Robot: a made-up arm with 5 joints.
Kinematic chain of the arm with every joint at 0, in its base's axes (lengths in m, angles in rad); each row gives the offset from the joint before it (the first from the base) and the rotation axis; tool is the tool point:
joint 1: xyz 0 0 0.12 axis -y
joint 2: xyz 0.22 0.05 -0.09 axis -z
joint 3: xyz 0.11 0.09 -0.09 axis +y
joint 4: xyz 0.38 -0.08 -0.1 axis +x
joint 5: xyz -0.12 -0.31 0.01 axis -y
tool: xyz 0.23 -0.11 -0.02
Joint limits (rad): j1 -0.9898..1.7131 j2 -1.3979..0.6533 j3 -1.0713..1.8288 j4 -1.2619..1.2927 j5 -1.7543..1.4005
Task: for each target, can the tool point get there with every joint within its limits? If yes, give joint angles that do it. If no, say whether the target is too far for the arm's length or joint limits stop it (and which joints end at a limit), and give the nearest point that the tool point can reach.
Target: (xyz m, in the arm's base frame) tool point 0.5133 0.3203 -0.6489
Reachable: yes | joints -0.5642 -1.0887 -0.1776 0.8231 1.1205
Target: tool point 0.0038 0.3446 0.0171
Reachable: no: joint limits stop it (at a limit: joint 2, joint 3, joint 5) | nearest point 0.0095 0.4098 -0.1363 | short by 0.167 m
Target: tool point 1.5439 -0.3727 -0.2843
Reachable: no: too far | nearest point 1.0138 -0.2004 -0.1455 | short by 0.574 m
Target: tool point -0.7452 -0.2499 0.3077
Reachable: no: joint limits stop it (at a limit: joint 1, joint 3, joint 4) | nearest point -0.5454 -0.1371 0.0851 | short by 0.320 m
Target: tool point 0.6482 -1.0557 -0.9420
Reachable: no: too far | nearest point 0.4342 -0.5398 -0.5914 | short by 0.659 m
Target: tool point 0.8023 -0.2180 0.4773
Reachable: yes | joints 0.9249 -0.1563 0.9522 -0.2673 0.8541
